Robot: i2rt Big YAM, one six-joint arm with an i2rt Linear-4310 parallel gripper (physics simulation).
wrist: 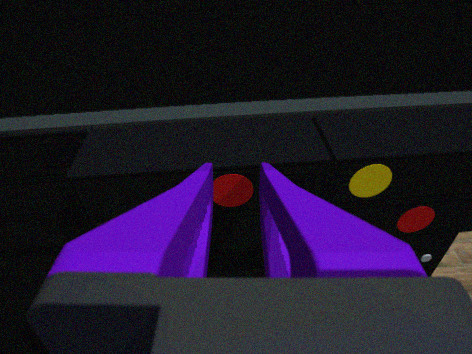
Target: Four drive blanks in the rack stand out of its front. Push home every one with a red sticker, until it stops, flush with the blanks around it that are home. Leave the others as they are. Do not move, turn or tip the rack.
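My gripper (236,176) is shut and empty, its two purple fingers close together with a narrow gap between the tips. Its tips are at the front of a dark drive blank (195,145), whose top face shows. That blank's red sticker (232,190) appears in the gap, its left edge against the left finger. Contact cannot be told. To the right, a second dark blank (400,131) also shows its top face, with a yellow sticker (370,180) below it. Another red sticker (416,219) is lower right. The blank fronts are very dark and partly hidden by the fingers.
The rack's grey edge (235,109) runs across the view behind the blanks. A dark seam separates the two top faces. A small light grey round spot (426,258) is at the lower right, near a wood-patterned surface (457,255). The area beyond the rack edge is black.
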